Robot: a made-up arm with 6 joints. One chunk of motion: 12 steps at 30 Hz.
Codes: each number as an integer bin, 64 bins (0 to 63) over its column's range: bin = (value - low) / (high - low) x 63, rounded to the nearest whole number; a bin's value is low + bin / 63 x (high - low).
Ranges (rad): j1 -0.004..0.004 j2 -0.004..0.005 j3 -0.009..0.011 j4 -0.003..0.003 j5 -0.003..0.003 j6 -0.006..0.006
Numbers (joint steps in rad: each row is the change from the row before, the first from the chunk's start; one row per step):
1: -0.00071 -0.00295 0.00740 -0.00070 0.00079 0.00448
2: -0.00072 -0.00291 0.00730 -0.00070 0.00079 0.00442
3: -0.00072 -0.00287 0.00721 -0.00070 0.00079 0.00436
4: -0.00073 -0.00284 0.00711 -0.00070 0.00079 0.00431
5: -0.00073 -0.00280 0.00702 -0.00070 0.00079 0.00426
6: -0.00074 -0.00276 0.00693 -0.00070 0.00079 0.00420
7: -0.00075 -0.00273 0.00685 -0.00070 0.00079 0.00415
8: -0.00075 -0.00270 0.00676 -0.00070 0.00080 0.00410
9: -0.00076 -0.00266 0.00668 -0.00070 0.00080 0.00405
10: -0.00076 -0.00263 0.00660 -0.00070 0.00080 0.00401
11: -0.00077 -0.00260 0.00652 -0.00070 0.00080 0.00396
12: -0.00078 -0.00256 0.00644 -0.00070 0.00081 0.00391
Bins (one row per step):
1: 26 7 52 24 40 55
2: 26 8 51 24 40 55
3: 26 8 51 24 40 54
4: 26 8 51 24 40 54
5: 26 8 50 24 40 54
6: 26 9 50 24 40 54
7: 26 9 50 24 40 53
8: 26 9 50 24 40 53
9: 26 9 49 24 40 53
10: 26 10 49 24 40 53
11: 25 10 49 24 40 52
12: 25 10 49 24 40 52

